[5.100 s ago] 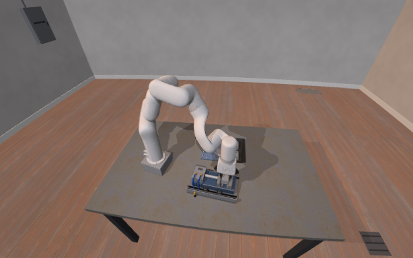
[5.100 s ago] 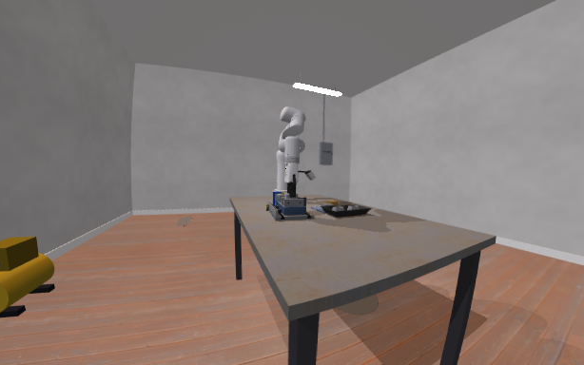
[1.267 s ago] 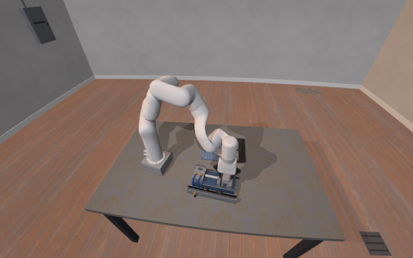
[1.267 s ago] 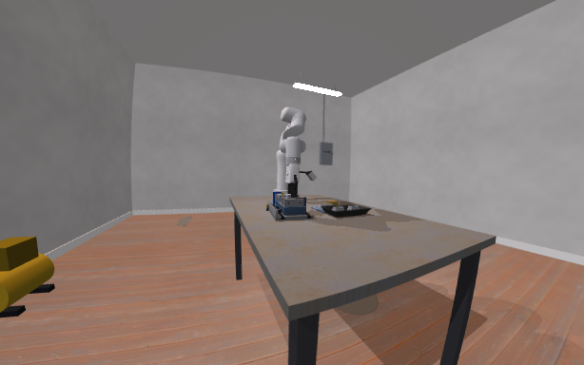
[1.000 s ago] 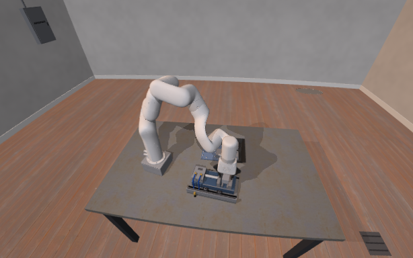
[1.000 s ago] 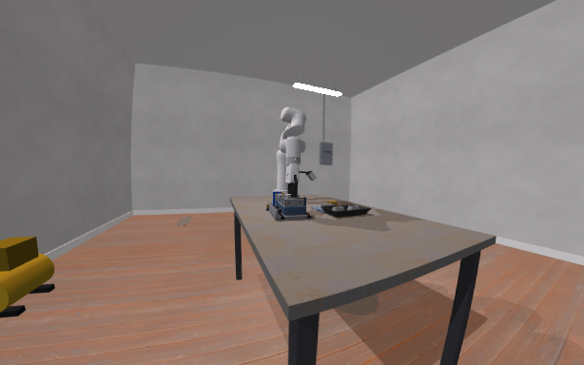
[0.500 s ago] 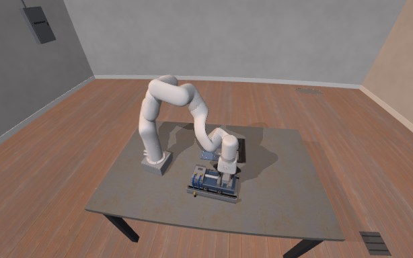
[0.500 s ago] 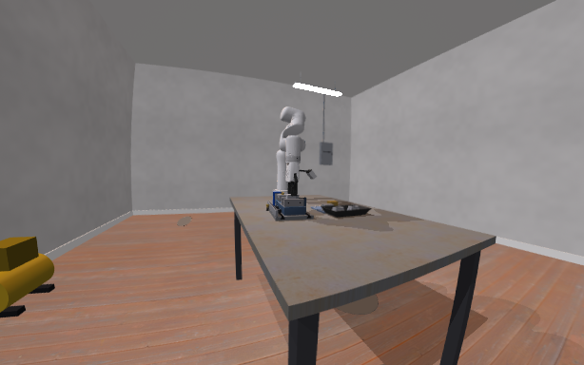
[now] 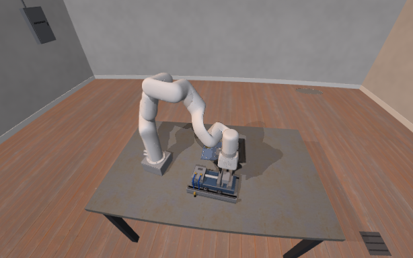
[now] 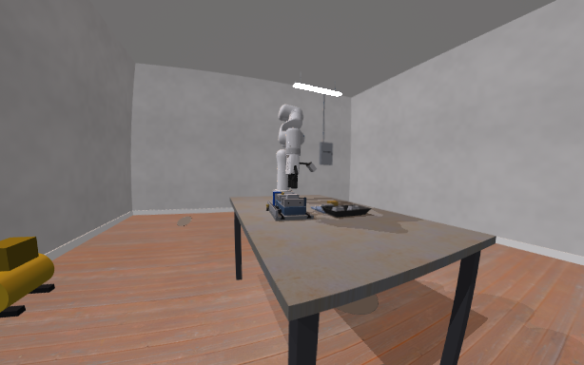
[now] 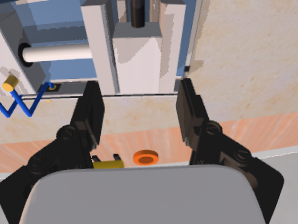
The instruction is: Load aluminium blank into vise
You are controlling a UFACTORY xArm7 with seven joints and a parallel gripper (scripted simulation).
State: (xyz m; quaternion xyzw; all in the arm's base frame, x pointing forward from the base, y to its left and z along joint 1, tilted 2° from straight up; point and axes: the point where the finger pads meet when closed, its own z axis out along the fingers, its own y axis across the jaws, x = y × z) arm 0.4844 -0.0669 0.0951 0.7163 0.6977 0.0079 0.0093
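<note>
The white piston rod is 9 cm behind my hand and 9 cm below it. The rest, counted from my hand: brass blank (18 cm behind, 33 cm to the left, 14 cm below); vise (7 cm behind, 13 cm below).
</note>
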